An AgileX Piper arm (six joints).
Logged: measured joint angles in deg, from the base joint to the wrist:
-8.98, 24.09, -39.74, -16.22, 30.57, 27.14
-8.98, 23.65, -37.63, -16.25, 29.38, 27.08
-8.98, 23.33, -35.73, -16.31, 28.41, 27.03
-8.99, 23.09, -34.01, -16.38, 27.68, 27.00
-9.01, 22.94, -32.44, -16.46, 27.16, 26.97
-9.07, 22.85, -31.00, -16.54, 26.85, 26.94
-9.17, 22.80, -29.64, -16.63, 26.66, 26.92
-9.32, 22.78, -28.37, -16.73, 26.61, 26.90
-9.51, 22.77, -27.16, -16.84, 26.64, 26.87
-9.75, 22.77, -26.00, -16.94, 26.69, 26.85
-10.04, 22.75, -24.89, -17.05, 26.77, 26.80
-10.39, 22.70, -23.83, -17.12, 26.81, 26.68
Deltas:
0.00, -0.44, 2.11, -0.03, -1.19, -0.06
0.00, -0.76, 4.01, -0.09, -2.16, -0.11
-0.01, -1.00, 5.73, -0.16, -2.89, -0.14
-0.03, -1.15, 7.30, -0.24, -3.41, -0.17
-0.09, -1.24, 8.74, -0.32, -3.72, -0.20
-0.19, -1.29, 10.10, -0.41, -3.91, -0.22
-0.34, -1.31, 11.37, -0.51, -3.96, -0.24
-0.53, -1.32, 12.58, -0.62, -3.93, -0.27
-0.77, -1.32, 13.74, -0.72, -3.88, -0.29
-1.06, -1.34, 14.85, -0.83, -3.80, -0.34
-1.41, -1.39, 15.91, -0.90, -3.76, -0.46

